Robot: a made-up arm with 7 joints. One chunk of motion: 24 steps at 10 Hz.
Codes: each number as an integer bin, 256 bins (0 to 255) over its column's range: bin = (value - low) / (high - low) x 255, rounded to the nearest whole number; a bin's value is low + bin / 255 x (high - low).
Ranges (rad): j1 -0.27..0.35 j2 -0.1..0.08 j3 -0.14..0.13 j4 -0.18..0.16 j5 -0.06..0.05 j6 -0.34..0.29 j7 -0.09..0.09
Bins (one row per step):
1: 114 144 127 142 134 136 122
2: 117 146 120 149 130 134 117
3: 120 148 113 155 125 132 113
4: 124 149 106 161 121 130 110
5: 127 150 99 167 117 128 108
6: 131 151 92 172 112 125 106
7: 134 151 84 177 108 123 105
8: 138 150 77 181 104 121 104
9: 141 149 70 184 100 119 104
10: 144 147 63 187 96 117 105
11: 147 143 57 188 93 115 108
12: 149 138 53 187 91 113 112
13: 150 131 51 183 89 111 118
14: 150 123 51 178 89 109 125
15: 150 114 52 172 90 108 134
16: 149 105 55 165 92 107 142
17: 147 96 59 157 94 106 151
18: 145 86 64 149 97 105 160
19: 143 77 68 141 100 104 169
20: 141 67 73 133 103 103 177
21: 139 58 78 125 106 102 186
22: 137 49 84 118 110 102 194
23: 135 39 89 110 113 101 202
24: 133 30 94 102 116 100 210
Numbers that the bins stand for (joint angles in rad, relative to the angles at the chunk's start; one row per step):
1: 0.0072 0.0016 -0.0055 0.0093 -0.0022 -0.0040 -0.0039
2: 0.0145 0.0031 -0.0129 0.0187 -0.0039 -0.0089 -0.0074
3: 0.0218 0.0045 -0.0204 0.0267 -0.0061 -0.0139 -0.0102
4: 0.0315 0.0052 -0.0278 0.0347 -0.0078 -0.0188 -0.0124
5: 0.0388 0.0059 -0.0352 0.0427 -0.0095 -0.0238 -0.0138
6: 0.0485 0.0066 -0.0426 0.0493 -0.0117 -0.0312 -0.0152
7: 0.0558 0.0066 -0.0511 0.0560 -0.0134 -0.0361 -0.0159
8: 0.0655 0.0059 -0.0585 0.0613 -0.0151 -0.0411 -0.0166
9: 0.0728 0.0052 -0.0659 0.0653 -0.0169 -0.0460 -0.0166
10: 0.0801 0.0038 -0.0733 0.0693 -0.0186 -0.0509 -0.0159
11: 0.0874 0.0009 -0.0796 0.0707 -0.0199 -0.0559 -0.0138
12: 0.0923 -0.0026 -0.0839 0.0693 -0.0207 -0.0608 -0.0109
13: 0.0947 -0.0075 -0.0860 0.0640 -0.0216 -0.0658 -0.0067
14: 0.0947 -0.0132 -0.0860 0.0573 -0.0216 -0.0707 -0.0018
15: 0.0947 -0.0195 -0.0849 0.0493 -0.0212 -0.0732 0.0046
16: 0.0923 -0.0259 -0.0818 0.0400 -0.0203 -0.0756 0.0102
17: 0.0874 -0.0322 -0.0775 0.0293 -0.0195 -0.0781 0.0166
18: 0.0825 -0.0393 -0.0722 0.0187 -0.0182 -0.0806 0.0229
19: 0.0777 -0.0456 -0.0680 0.0080 -0.0169 -0.0831 0.0293
20: 0.0728 -0.0527 -0.0627 -0.0027 -0.0156 -0.0855 0.0349
21: 0.0680 -0.0591 -0.0574 -0.0133 -0.0143 -0.0880 0.0413
22: 0.0631 -0.0654 -0.0511 -0.0227 -0.0125 -0.0880 0.0469
23: 0.0582 -0.0725 -0.0458 -0.0333 -0.0113 -0.0905 0.0526
24: 0.0534 -0.0788 -0.0405 -0.0440 -0.0100 -0.0929 0.0582

